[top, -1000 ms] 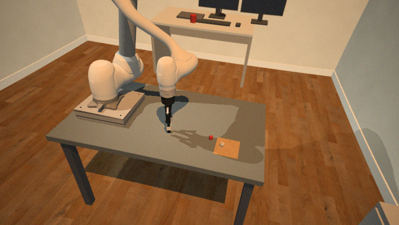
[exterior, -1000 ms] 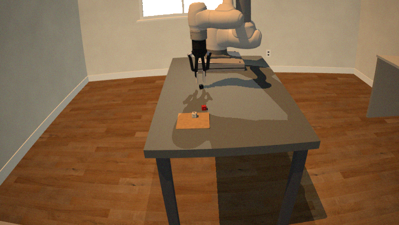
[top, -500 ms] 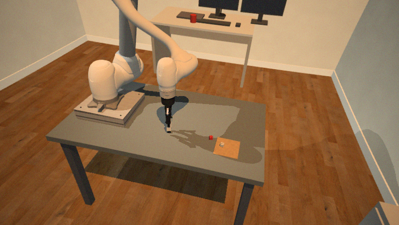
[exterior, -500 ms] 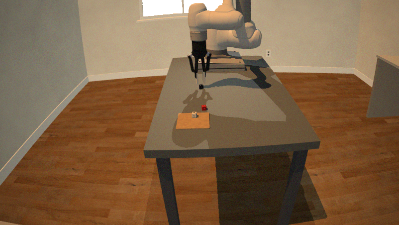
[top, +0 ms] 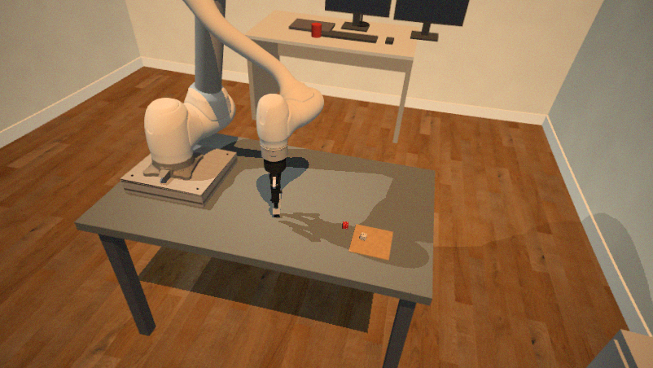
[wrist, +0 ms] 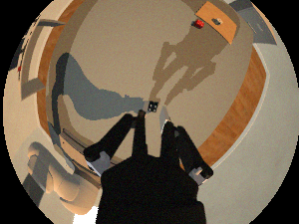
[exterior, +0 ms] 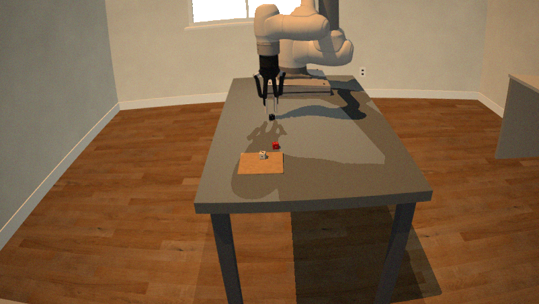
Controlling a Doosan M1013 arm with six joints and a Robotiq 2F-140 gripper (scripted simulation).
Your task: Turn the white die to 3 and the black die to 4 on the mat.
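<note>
The black die is 50 mm below my hand. Round my hand: white die 330 mm ahead, 90 mm to the right, 50 mm below; orange mat 360 mm ahead, 100 mm to the right, 60 mm below; red die 260 mm ahead, 50 mm below, 30 mm to the right.
</note>
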